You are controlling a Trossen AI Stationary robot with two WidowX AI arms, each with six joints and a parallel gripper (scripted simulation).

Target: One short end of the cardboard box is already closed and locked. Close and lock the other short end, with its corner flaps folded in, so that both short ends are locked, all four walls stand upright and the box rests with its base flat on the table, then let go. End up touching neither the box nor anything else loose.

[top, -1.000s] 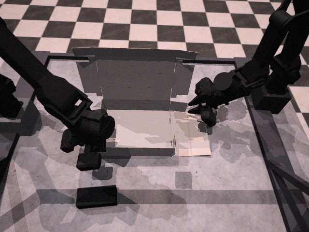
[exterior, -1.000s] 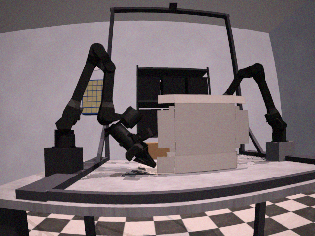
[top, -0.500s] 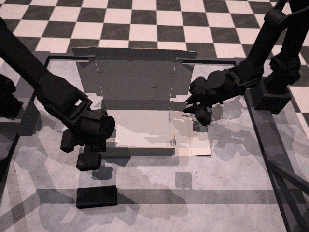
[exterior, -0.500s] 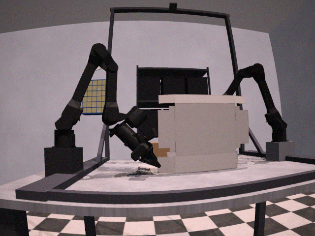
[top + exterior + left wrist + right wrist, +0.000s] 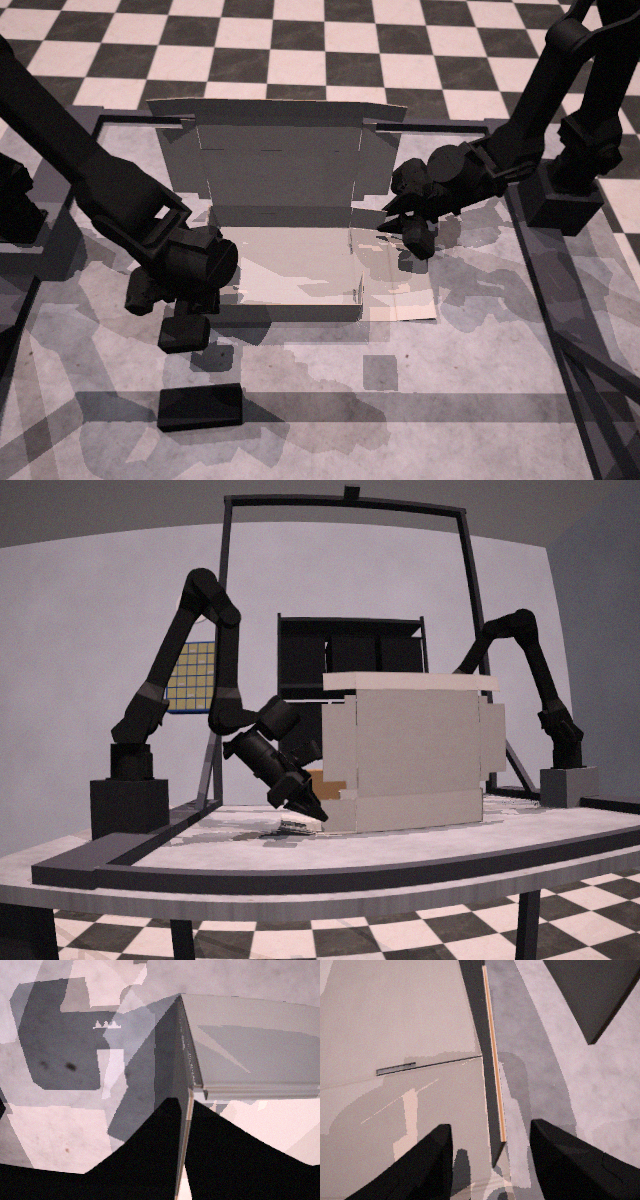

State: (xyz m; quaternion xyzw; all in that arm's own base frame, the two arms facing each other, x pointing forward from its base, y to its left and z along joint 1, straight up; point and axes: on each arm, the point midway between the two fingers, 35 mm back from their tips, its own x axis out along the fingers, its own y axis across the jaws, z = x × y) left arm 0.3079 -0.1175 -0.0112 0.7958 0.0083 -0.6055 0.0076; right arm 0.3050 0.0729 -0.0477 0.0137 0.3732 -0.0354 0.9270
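My left gripper is now 14 cm past the black block, 2 cm to the right of it and 6 cm above it.
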